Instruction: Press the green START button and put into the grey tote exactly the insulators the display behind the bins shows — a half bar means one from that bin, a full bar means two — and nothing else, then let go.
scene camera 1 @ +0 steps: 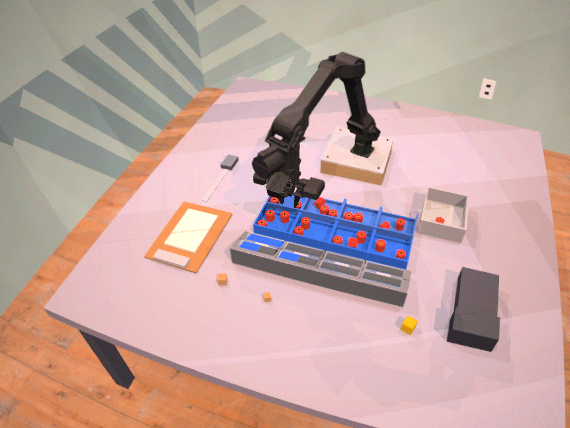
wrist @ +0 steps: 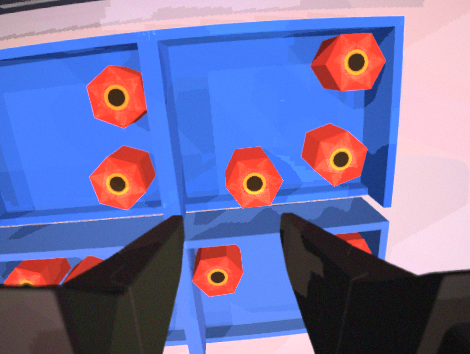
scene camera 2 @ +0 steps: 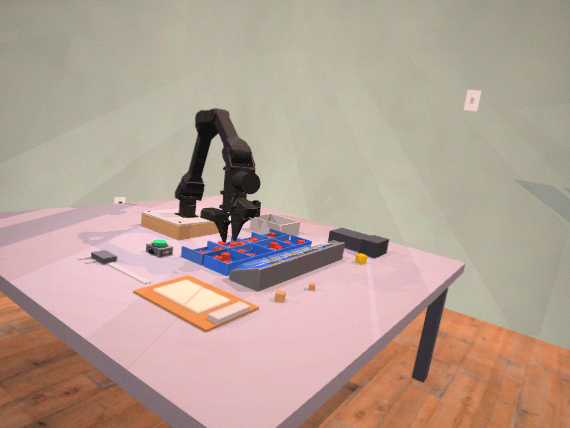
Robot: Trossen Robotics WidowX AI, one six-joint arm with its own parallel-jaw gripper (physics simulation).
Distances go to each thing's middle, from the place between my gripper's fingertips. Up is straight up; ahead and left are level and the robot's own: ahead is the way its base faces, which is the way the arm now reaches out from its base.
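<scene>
The grey tote (scene camera 1: pixel 453 207) is here, and my hand is 22 cm past it, 40 cm to the right of it and 4 cm above it. Then there is the dark box (scene camera 1: pixel 474 323), which is 6 cm ahead of my hand, 56 cm to the left of it and 4 cm below it.
</scene>
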